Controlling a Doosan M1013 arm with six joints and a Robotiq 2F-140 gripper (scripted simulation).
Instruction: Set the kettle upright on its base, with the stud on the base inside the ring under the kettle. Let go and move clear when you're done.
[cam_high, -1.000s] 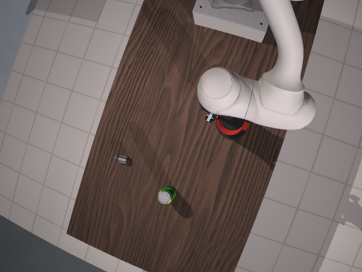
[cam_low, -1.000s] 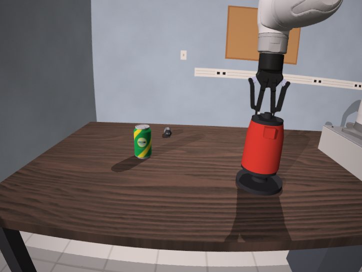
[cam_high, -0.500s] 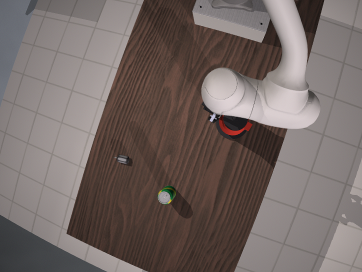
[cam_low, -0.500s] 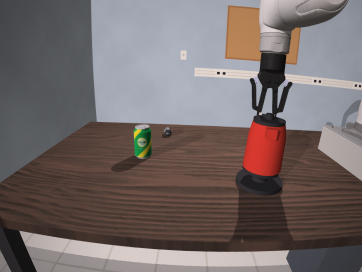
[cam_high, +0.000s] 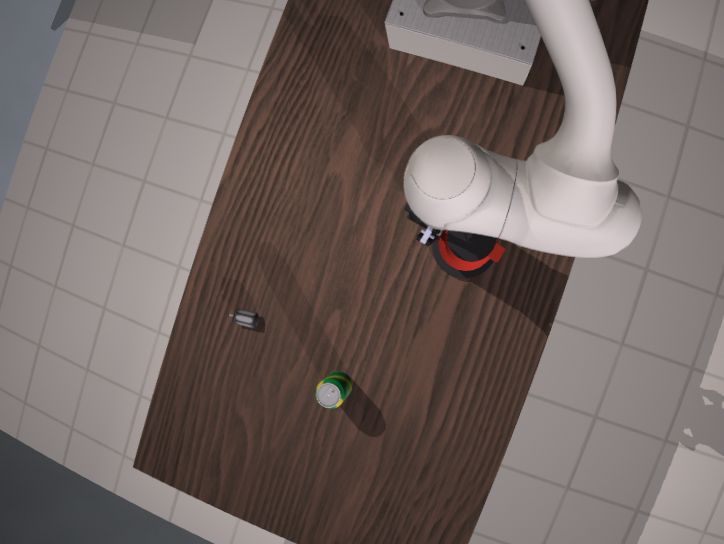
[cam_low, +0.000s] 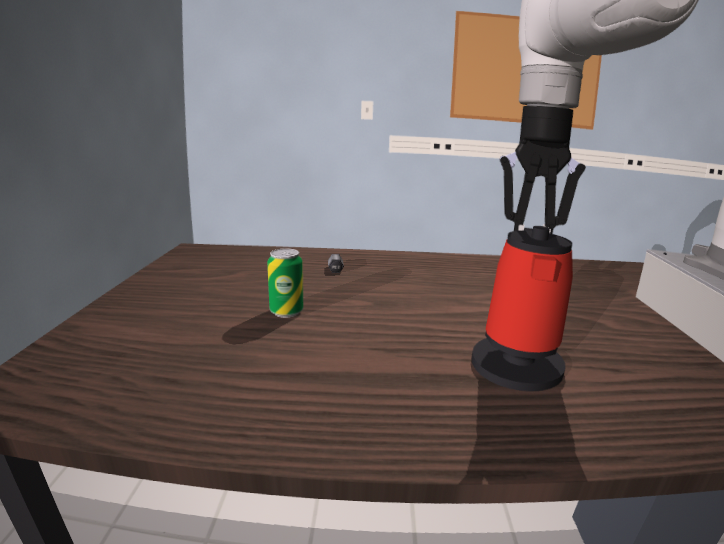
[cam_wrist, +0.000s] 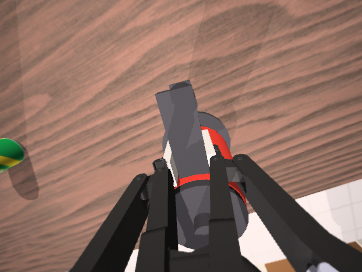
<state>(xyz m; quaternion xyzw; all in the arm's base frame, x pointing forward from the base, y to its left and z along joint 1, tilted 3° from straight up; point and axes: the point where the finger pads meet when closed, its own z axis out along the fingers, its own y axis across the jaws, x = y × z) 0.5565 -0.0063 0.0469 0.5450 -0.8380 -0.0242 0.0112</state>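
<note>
Right now my hand is 5 cm above the red kettle, 3 cm to the right of it and 1 cm short of it. From my hand the other things lie so: round black base 17 cm below, 6 cm to the left, 3 cm ahead.
</note>
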